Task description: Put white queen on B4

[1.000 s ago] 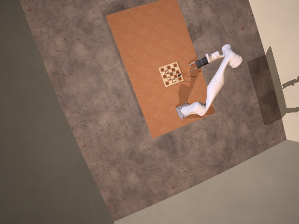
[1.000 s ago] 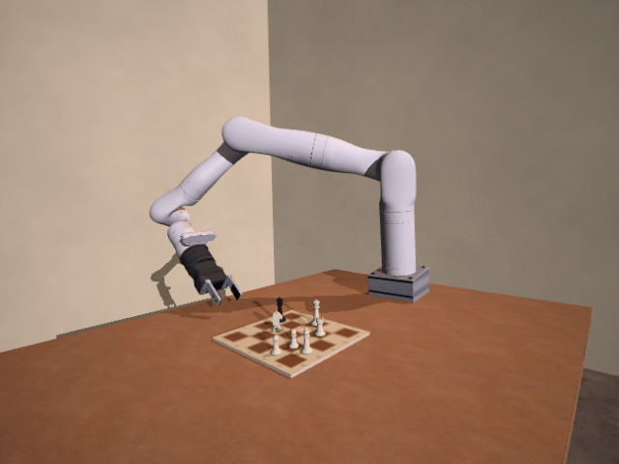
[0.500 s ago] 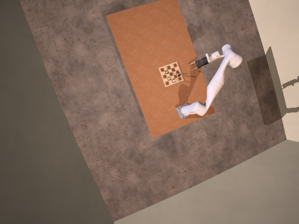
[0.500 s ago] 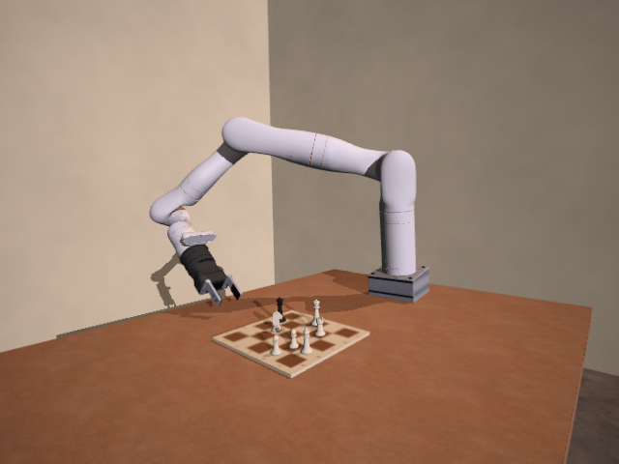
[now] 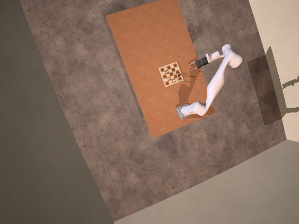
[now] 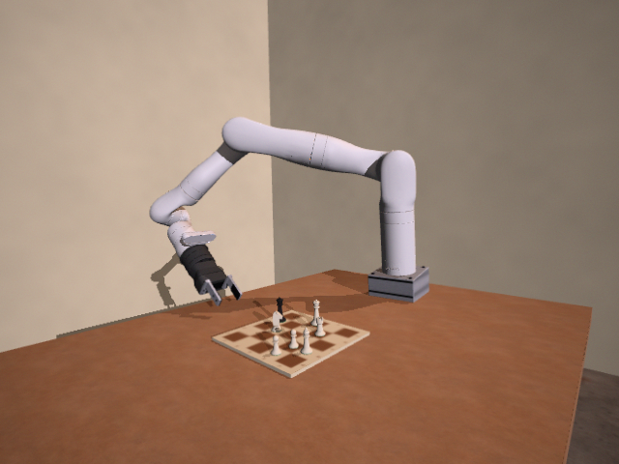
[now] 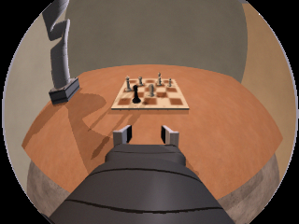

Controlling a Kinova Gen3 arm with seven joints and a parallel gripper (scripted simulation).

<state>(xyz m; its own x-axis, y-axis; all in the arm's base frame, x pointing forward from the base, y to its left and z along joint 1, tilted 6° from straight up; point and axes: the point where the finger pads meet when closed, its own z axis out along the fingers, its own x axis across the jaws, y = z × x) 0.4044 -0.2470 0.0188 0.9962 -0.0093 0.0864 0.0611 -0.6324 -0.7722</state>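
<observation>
My hand is 3 cm past the black piece, 15 cm to the right of it and 1 cm above it. Also, from my hand: chessboard 1 cm ahead, 23 cm to the left, 4 cm below; then white piece 3 cm behind, 27 cm to the left, 2 cm below.
</observation>
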